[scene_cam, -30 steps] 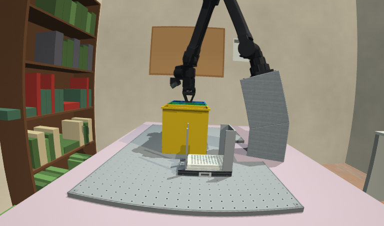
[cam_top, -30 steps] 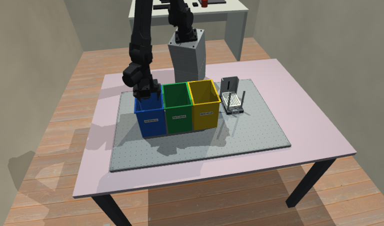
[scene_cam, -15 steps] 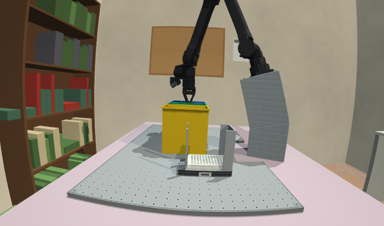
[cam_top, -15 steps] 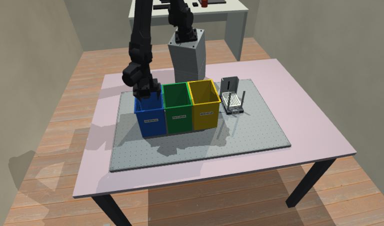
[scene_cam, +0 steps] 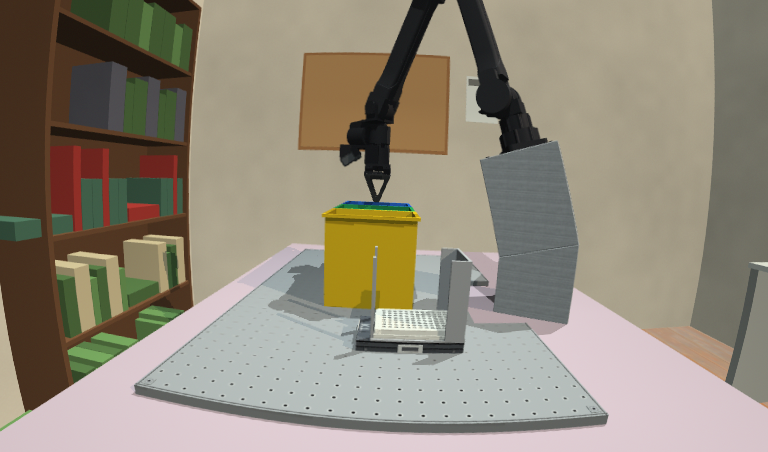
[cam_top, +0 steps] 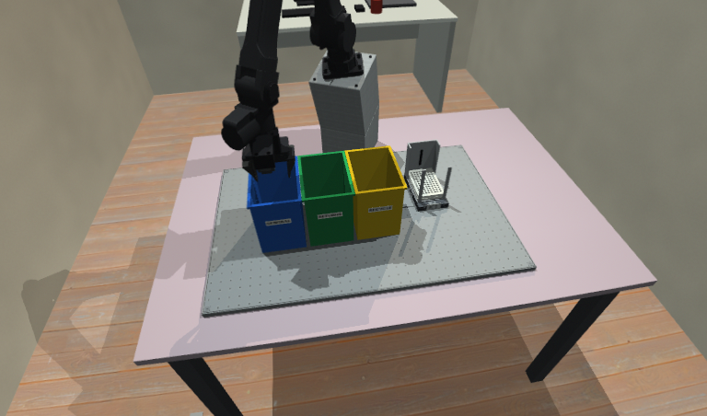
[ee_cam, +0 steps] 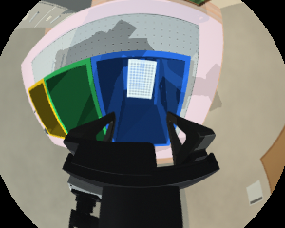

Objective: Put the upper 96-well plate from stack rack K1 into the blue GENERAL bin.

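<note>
The blue bin labelled GENERAL is 110 mm below my hand. Round my hand: yellow bin (30 mm behind, 260 mm to the left, 110 mm below); green bin (20 mm behind, 130 mm to the left, 110 mm below).
</note>
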